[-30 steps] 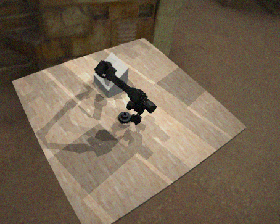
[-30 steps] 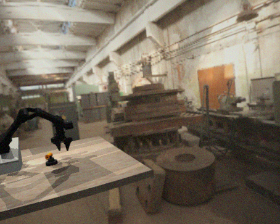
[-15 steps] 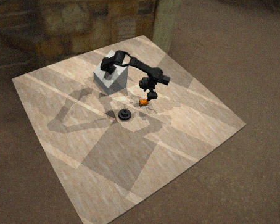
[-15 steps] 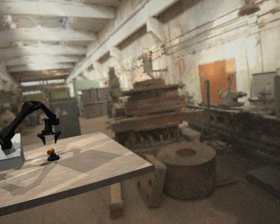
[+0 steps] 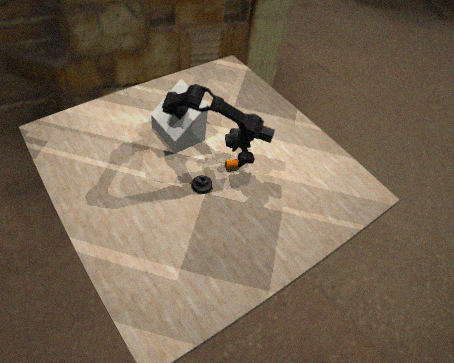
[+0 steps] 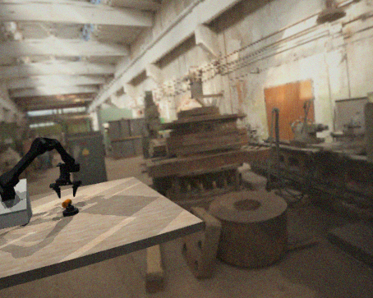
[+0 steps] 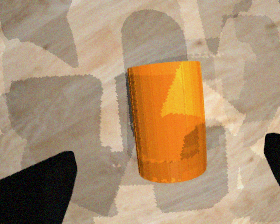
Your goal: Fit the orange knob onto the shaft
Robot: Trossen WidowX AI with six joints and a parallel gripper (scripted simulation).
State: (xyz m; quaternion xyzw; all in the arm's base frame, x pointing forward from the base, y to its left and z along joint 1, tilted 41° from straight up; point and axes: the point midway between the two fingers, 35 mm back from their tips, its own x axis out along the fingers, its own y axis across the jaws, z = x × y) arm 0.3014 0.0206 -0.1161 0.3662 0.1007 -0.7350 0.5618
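Now: the orange knob 1 cm behind my gripper tip, 1 cm to the right of it and 3 cm below it. From my gripper tip the other things lie so: round pedestal 18 cm to the right, 2 cm below.
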